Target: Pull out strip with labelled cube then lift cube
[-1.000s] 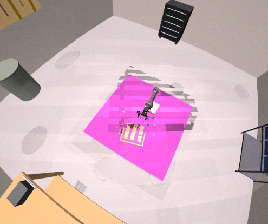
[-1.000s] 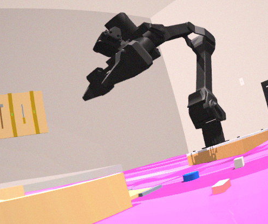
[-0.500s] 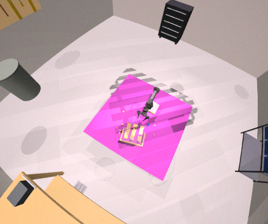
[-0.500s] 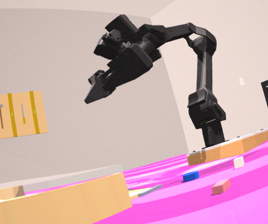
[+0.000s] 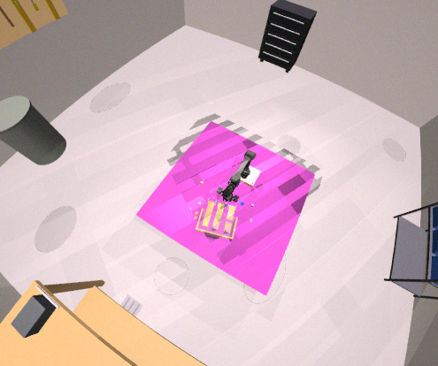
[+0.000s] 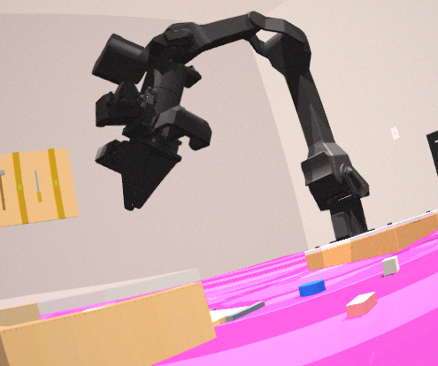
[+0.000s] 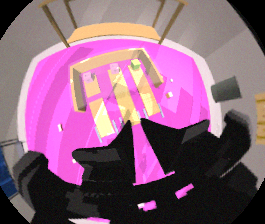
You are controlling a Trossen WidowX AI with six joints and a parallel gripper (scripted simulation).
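My gripper tip is 140 mm above the tan strip and 100 mm short of it. From my gripper tip the other things lie so: blue disc (150 mm to the left, 140 mm below, 100 mm behind); pink block (280 mm to the left, 140 mm below, 10 mm ahead); white cube (240 mm to the left, 140 mm below, 130 mm behind).
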